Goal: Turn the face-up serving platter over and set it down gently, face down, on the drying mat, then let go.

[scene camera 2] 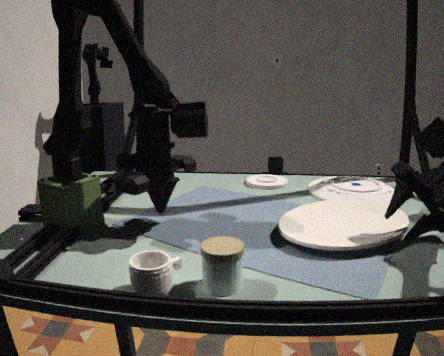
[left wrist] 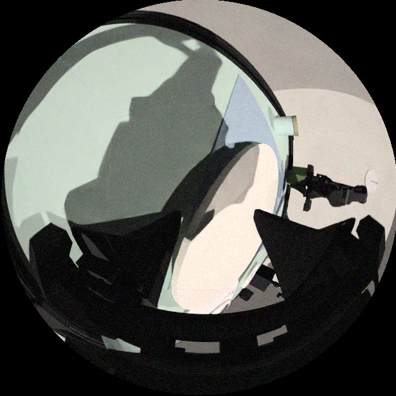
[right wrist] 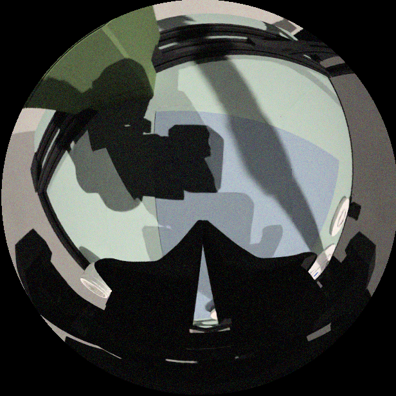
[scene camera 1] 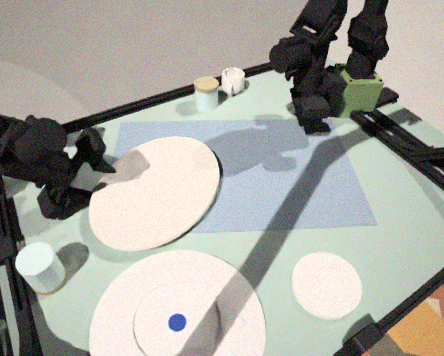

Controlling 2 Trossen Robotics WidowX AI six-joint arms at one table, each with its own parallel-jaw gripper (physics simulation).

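Frame: origin at the left arm's base, x ahead, y left, z up, level; metres.
Seen in the pictures: left gripper, between the fingertips: [scene camera 2: 395,229] [scene camera 1: 106,183]; right gripper, between the fingertips: [scene camera 2: 160,212] [scene camera 1: 299,120]; right arm's base, origin of its link: [scene camera 2: 67,178] [scene camera 1: 359,72].
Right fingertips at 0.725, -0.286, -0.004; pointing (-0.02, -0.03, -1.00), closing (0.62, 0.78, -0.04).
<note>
A point is followed by its place in that frame, as x, y, z.
The serving platter [scene camera 1: 165,200] {0.337, -0.261, -0.025} [scene camera 2: 330,225] {0.380, -0.226, -0.025} [left wrist: 225,250] is a large, plain cream disc, face up. It lies partly over the blue drying mat [scene camera 1: 345,210] {0.601, -0.514, -0.037} [scene camera 2: 320,280] {0.467, -0.041, -0.037} [left wrist: 245,110] [right wrist: 310,160] and casts a dark shadow under its edge. My left gripper [scene camera 1: 107,181] {0.265, -0.154, -0.013} [scene camera 2: 397,229] {0.265, -0.154, -0.013} [left wrist: 217,214] is open at the platter's rim, at the left in scene camera 1. One finger appears above the rim and the other below it; whether they touch it I cannot tell. My right gripper [scene camera 1: 317,130] [scene camera 2: 161,211] {0.725, -0.286, -0.003} [right wrist: 202,224] is shut and empty above the mat's far end, away from the platter.
A large white plate with a ring and blue dot [scene camera 1: 177,322] {0.204, -0.473, -0.016} [scene camera 2: 355,184] {0.207, -0.470, -0.016} lies near the platter. A small white plate [scene camera 1: 327,285] {0.433, -0.589, -0.027} [scene camera 2: 266,181] {0.445, -0.557, -0.024} lies apart. A lidded jar [scene camera 1: 206,99] {0.602, -0.076, 0.001} [scene camera 2: 221,270] {0.626, -0.023, 0.006} and white mug [scene camera 1: 233,81] {0.707, -0.067, 0.009} [scene camera 2: 151,274] {0.724, -0.013, 0.010} stand by one edge; another jar [scene camera 1: 40,267] {0.085, -0.283, 0.032} stands left.
</note>
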